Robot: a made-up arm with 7 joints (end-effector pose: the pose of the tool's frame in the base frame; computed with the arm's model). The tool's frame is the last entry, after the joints. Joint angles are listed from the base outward.
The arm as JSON. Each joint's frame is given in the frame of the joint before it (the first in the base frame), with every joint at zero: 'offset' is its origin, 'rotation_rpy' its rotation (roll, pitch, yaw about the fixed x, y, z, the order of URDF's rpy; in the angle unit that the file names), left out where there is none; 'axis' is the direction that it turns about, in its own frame. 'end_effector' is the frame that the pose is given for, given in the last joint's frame.
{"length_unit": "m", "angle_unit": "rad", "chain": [
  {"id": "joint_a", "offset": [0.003, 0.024, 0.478], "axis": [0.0, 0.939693, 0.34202]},
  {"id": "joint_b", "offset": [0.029, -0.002, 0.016], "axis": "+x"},
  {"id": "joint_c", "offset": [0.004, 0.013, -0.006], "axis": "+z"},
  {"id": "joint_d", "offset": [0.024, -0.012, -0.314], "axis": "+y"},
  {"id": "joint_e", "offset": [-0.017, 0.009, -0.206], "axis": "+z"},
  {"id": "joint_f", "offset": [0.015, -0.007, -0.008], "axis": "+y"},
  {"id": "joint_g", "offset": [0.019, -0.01, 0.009], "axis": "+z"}
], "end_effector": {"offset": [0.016, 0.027, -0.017], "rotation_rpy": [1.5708, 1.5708, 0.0]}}
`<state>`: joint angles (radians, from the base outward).
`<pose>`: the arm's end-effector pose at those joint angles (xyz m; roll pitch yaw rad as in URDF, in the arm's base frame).
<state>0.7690 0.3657 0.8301 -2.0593 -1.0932 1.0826 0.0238</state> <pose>0.0277 0.2926 0.2808 3.1367 -0.3721 1.7956</pose>
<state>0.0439 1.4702 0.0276 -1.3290 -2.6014 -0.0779 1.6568</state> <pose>0.2639 0.4224 0.4593 -2.2872 0.0834 0.3215</pose>
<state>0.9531 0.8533 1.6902 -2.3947 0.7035 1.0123 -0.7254</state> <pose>0.0073 0.2444 0.5654 3.0830 -0.1465 0.9519</pose>
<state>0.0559 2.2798 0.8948 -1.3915 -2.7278 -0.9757 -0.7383</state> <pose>0.1821 0.2435 0.8692 0.2237 -0.6577 0.8160</pose>
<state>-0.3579 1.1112 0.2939 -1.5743 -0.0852 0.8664 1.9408</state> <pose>0.3114 0.3175 0.5014 0.4917 -0.1099 0.7943</pose>
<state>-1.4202 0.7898 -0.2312 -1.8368 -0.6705 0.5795 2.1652</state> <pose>0.3119 0.0199 0.7070 1.0427 -1.2616 -0.4883</pose>
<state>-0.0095 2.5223 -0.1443 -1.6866 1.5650 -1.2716 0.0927</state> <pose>0.2474 0.2013 0.7688 2.6602 -0.5191 -1.0664</pose>
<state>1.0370 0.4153 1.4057 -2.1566 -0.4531 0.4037 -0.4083</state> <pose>-0.0642 0.2861 0.4183 -2.7734 -0.4903 1.3027</pose>
